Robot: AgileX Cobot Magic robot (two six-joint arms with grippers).
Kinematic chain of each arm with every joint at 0, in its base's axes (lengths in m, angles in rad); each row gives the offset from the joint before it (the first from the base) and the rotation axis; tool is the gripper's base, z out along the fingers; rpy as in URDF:
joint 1: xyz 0 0 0.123 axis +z
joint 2: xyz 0 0 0 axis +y
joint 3: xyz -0.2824 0 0.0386 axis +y
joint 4: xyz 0.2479 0 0.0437 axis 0.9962 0 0.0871
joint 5: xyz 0 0 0 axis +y
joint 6: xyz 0.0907 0 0.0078 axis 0.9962 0 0.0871
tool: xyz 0 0 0 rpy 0 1.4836 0
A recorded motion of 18 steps. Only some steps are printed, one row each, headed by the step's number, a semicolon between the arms.
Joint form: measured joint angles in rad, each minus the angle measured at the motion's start. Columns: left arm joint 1, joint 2, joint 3, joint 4, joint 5, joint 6; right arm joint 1, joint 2, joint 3, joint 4, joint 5, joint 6.
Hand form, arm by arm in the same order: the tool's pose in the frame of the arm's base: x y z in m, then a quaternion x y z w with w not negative. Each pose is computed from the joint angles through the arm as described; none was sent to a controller.
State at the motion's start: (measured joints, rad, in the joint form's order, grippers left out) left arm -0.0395 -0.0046 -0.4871 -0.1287 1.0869 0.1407; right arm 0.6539 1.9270 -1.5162 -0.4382 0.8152 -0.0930
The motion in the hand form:
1: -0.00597 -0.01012 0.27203 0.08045 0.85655 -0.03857 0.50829; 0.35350 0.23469 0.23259 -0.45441 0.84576 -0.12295 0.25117
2: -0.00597 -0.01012 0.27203 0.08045 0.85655 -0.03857 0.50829; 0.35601 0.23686 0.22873 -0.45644 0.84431 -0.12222 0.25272
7: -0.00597 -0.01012 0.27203 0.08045 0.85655 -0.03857 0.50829; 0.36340 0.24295 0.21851 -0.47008 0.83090 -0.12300 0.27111
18: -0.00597 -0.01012 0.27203 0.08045 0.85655 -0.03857 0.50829; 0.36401 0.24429 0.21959 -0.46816 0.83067 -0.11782 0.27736
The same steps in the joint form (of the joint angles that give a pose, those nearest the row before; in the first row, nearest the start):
1: 0.0000 0.0000 0.0000 0.0000 0.0000 0.0000; -0.0012 0.0198 -0.0070 -0.0056 -0.0094 0.0001
2: 0.0000 0.0000 0.0000 0.0000 0.0000 0.0000; -0.0012 0.0339 -0.0129 -0.0078 -0.0212 0.0001
7: 0.0000 0.0000 0.0000 0.0000 0.0000 0.0000; -0.0012 0.0670 -0.0167 -0.0370 -0.0891 -0.0009
18: 0.0000 0.0000 0.0000 0.0000 0.0000 0.0000; -0.0012 0.0670 -0.0195 -0.0309 -0.1013 0.0011

